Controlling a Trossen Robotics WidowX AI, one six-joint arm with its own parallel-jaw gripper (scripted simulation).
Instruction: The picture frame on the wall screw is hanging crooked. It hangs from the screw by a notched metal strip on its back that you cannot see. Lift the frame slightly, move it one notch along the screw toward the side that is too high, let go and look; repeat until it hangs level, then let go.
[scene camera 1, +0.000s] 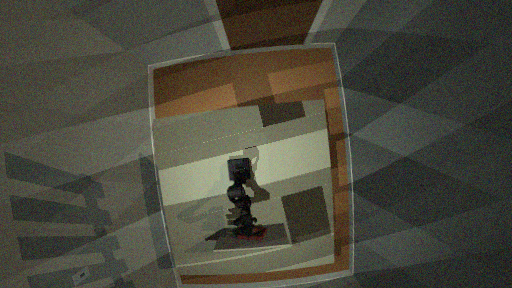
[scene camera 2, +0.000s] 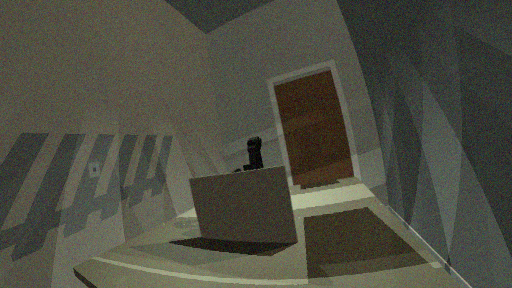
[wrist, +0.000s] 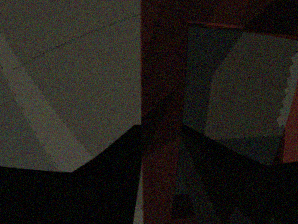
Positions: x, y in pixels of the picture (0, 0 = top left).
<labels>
My gripper (wrist: 158, 132): 0.10 m from the lens. A wall panel (wrist: 77, 77) is 0.12 m from the lens.
</labels>
